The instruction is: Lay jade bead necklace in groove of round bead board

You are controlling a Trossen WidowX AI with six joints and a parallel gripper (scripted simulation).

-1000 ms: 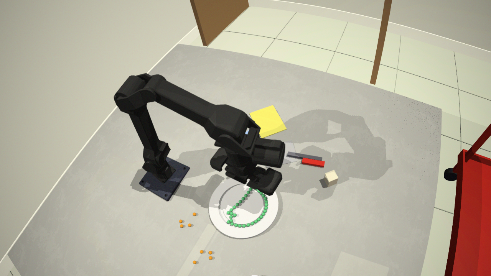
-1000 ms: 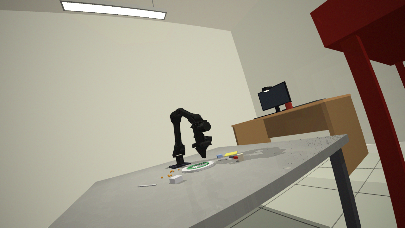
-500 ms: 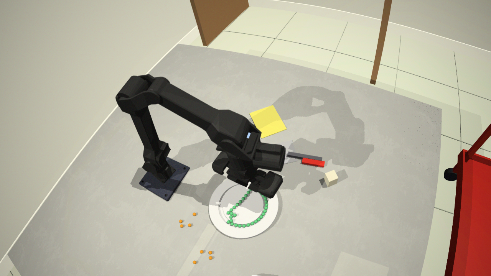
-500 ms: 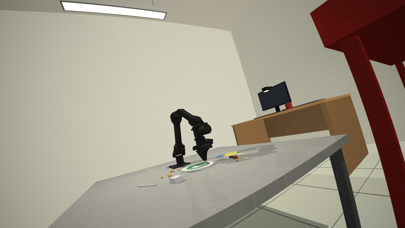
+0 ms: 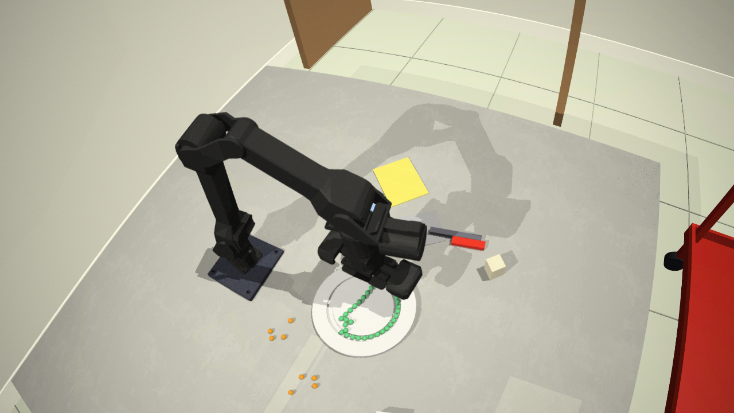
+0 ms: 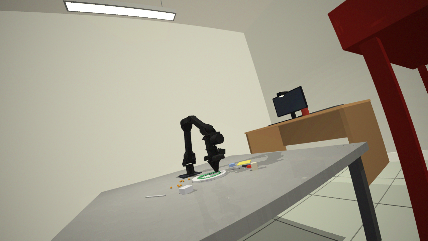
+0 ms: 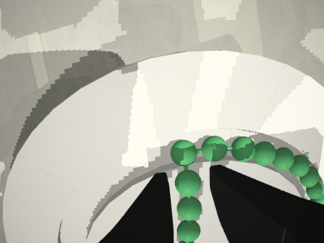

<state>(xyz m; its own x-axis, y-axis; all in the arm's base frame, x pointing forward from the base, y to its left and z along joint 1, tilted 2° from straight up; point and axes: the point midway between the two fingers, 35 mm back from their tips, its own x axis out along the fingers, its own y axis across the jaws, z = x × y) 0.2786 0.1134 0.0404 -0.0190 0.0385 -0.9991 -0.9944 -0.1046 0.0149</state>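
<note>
Now: gripper tip 10 mm short of the inner disc, 50 mm to the left of it and 10 mm above it. Round my gripper tip: blue cube: 120 mm behind, 150 mm to the left, 10 mm below; then grey sheet: 150 mm to the left, 20 mm below; then bead board: 10 mm ahead, 50 mm to the right, 10 mm below.
</note>
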